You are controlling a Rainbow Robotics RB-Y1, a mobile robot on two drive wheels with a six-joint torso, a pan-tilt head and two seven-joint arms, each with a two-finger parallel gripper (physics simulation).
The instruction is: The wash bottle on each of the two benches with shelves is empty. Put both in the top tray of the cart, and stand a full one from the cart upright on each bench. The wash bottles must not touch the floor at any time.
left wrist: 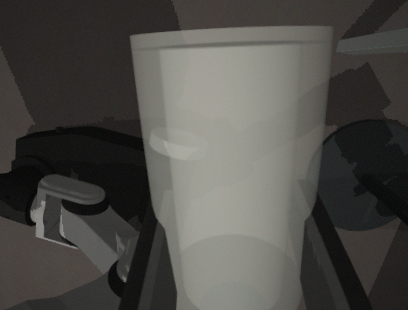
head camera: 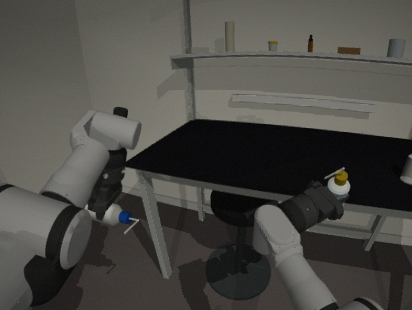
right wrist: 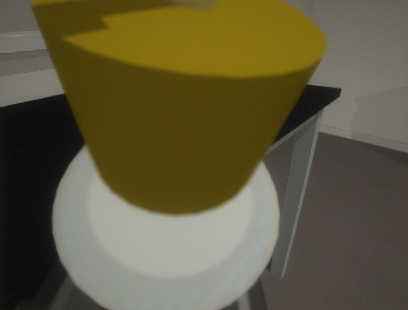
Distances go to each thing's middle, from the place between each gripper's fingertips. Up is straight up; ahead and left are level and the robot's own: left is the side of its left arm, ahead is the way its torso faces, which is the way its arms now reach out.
I see my right gripper 3 cm short of the white wash bottle with blue cap (left wrist: 233, 119), 66 cm to the right of it and 3 cm above it.
The white wash bottle with blue cap lies 1 cm behind my left hand and 2 cm to the right of it.
